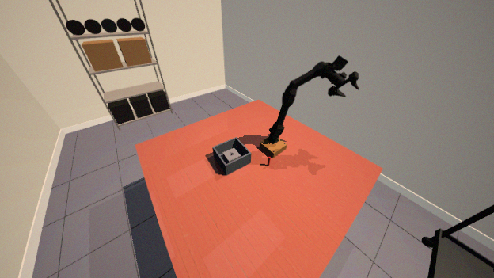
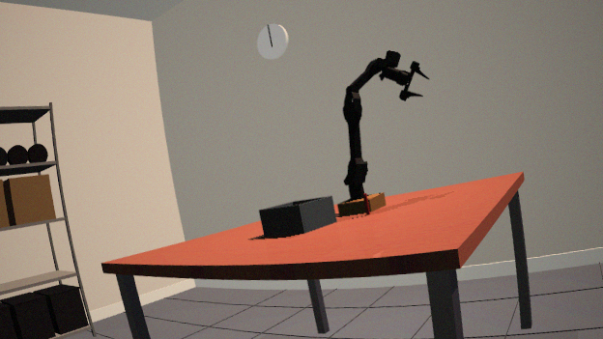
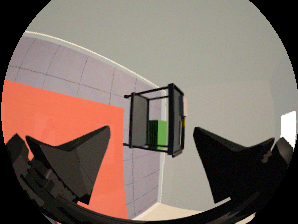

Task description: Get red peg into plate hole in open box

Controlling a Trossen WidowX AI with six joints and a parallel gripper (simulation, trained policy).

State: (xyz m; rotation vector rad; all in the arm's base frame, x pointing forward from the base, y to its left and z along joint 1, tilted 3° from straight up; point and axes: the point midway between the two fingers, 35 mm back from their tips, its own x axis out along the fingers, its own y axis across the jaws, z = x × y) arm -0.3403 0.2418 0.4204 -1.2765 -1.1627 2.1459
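The red peg is 50 cm ahead of my gripper tip, 14 cm to the right of it and 43 cm below it. Round my gripper tip: plate (68 cm ahead, 32 cm to the right, 42 cm below); then box (68 cm ahead, 32 cm to the right, 44 cm below).
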